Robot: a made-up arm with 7 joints.
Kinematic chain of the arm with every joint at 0, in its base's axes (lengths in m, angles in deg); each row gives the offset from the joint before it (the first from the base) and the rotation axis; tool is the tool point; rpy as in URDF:
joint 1: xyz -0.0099 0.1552 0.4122 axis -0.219 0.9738 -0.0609
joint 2: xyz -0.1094 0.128 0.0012 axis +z
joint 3: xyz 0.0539 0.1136 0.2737 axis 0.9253 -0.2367 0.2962
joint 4: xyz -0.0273 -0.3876 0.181 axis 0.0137 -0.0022 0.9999
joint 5: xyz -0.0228 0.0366 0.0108 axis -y
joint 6: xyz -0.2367 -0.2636 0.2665 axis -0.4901 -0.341 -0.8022
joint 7: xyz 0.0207 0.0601 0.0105 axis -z
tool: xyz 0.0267 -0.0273 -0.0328 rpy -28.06 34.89 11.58
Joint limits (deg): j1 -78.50..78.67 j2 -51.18..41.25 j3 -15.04..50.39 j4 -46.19..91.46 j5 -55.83..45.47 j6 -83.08..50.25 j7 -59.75..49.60
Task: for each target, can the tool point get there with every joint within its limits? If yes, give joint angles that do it. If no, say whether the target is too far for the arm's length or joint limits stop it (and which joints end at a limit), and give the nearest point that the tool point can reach.
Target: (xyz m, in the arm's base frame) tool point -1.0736 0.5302 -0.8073
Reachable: no: too far | nearest point -0.7249 0.1977 -0.1567 | short by 0.810 m
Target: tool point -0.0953 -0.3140 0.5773
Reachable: yes | joints -0.55 17.44 40.20 -0.48 19.95 -18.94 -26.03
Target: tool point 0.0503 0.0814 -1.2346
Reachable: no: too far | nearest point -0.1295 0.0248 -0.2948 | short by 0.959 m
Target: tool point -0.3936 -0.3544 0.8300
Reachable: yes | joints -41.90 -14.80 16.69 57.94 -44.08 24.37 36.40
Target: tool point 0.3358 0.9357 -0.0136
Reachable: no: joint limits stop it (at a limit: joint 1, joint 2, joint 3, joint 4, joint 5, joint 6) | nearest point 0.7476 0.4976 0.3685 | short by 0.712 m
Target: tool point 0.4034 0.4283 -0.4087
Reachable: no: joint limits stop it (at a limit: joint 2, joint 3, joint 4, joint 5, joint 6) | nearest point 0.2850 0.1296 -0.0758 | short by 0.463 m
